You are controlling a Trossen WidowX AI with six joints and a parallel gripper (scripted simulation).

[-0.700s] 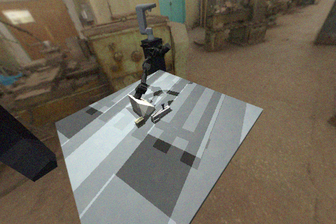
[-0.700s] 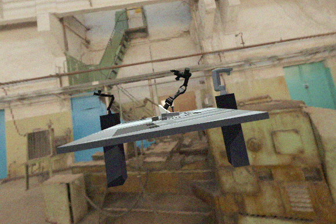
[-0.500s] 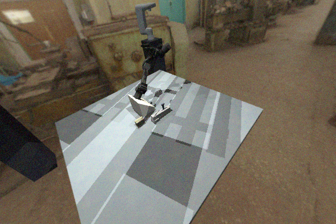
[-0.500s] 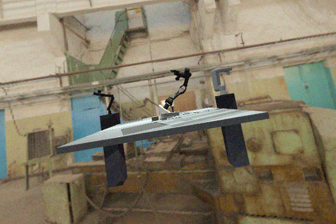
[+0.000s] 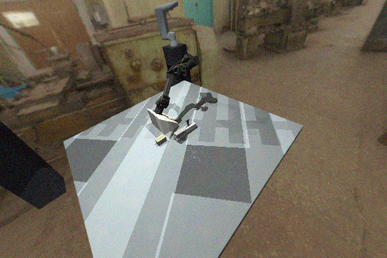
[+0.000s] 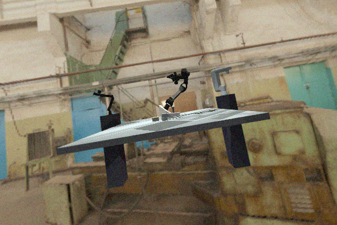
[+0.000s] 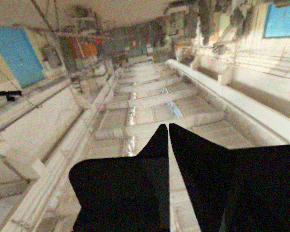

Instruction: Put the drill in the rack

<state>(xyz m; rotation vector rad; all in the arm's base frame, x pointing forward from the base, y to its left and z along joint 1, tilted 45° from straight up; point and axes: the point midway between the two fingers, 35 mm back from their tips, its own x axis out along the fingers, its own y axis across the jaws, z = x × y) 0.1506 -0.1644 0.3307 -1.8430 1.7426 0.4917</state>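
Right now my gripper tip is 37 cm above the dark key, 11 cm short of it and 1 cm to the right of it. The rest, counted from my gripper tip: drill 41 cm below, 11 cm ahead, 5 cm to the right; then grey block 42 cm below, 11 cm ahead, 3 cm to the right.
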